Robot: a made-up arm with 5 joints. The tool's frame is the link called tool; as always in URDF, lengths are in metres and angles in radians.
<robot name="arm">
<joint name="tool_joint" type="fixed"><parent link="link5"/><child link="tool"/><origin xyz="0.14 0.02 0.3" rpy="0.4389 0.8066 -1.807"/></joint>
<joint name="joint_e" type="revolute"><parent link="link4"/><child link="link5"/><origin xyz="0.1 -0.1 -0.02"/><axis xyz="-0.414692 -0.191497 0.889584"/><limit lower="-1.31" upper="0.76" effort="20" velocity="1.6"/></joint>
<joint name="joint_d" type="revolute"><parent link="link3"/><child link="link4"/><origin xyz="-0.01 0.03 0.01"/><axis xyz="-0.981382 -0.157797 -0.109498"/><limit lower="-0.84" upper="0.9" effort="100" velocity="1.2"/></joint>
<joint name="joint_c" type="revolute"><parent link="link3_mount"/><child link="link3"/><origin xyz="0.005 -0.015 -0.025"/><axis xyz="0.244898 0.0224 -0.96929"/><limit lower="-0.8" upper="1.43" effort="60" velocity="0.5"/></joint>
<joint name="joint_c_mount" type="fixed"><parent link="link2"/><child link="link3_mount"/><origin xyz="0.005 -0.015 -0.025"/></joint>
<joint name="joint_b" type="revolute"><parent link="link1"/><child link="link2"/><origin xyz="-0.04 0.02 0.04"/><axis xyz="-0.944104 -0.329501 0.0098"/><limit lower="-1.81" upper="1.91" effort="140" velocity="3"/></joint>
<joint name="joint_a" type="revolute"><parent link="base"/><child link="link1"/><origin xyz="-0.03 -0.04 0.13"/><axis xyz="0 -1 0"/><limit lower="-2.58" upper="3.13" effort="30" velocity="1.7"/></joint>
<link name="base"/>
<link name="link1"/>
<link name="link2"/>
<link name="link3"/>
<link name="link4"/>
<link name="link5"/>
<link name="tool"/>
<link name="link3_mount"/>
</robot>
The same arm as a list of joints. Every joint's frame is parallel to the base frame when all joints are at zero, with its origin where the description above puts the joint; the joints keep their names.
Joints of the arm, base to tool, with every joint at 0 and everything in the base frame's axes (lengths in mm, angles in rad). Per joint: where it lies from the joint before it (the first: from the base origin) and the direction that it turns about. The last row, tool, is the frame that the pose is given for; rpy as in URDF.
joint_a: xyz -30.0 -40.0 130.0 axis -y
joint_b: xyz -40.0 20.0 40.0 axis -0.944104 -0.329501 0.0098
joint_c: xyz 10.0 -30.0 -50.0 axis 0.244898 0.0224 -0.96929
joint_d: xyz -10.0 30.0 10.0 axis -0.981382 -0.157797 -0.109498
joint_e: xyz 100.0 -100.0 -20.0 axis -0.414692 -0.191497 0.889584
tool: xyz 140.0 20.0 300.0 rpy 0.4389 0.8066 -1.8070
Joint limits (rad, base to tool): -2.5800..3.1300 -1.8100..1.9100 -0.8000..1.4300 -0.8400..0.9000 -1.3100..0.7600

